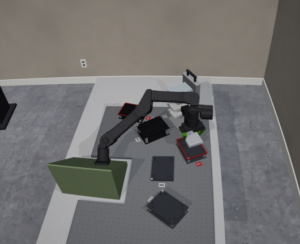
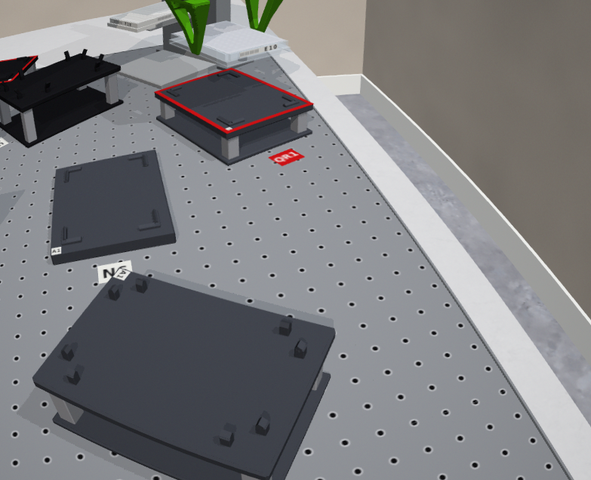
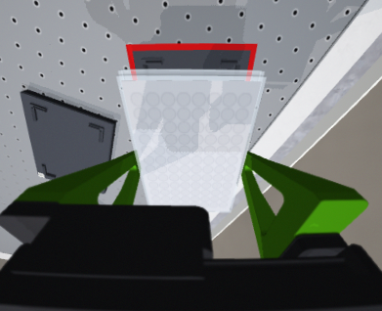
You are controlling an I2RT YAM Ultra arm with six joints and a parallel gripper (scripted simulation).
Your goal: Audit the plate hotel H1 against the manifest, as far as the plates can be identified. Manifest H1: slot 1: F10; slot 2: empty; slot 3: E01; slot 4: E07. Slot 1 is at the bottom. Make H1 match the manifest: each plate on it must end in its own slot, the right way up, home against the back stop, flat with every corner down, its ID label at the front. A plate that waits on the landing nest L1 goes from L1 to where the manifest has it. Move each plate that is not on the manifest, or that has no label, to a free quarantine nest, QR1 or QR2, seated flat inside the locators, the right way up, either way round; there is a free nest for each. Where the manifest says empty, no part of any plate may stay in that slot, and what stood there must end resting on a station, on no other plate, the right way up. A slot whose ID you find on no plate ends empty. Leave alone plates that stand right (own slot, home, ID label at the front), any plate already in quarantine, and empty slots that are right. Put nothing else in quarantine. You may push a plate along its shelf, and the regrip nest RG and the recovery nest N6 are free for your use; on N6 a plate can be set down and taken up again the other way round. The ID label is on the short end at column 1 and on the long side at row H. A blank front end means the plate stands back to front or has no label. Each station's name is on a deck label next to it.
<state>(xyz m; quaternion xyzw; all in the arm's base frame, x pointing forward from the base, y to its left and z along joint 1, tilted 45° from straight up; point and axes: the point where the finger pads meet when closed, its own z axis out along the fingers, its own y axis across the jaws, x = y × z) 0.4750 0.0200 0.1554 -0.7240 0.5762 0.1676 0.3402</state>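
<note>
My gripper is now right at the clear well plate. Round my hand: flat N6 pad: 170 mm behind, 120 mm to the right, 110 mm below; then red-rimmed nest QR1: 80 mm below; then red QR1 label: 30 mm ahead, 100 mm to the right, 120 mm below.
</note>
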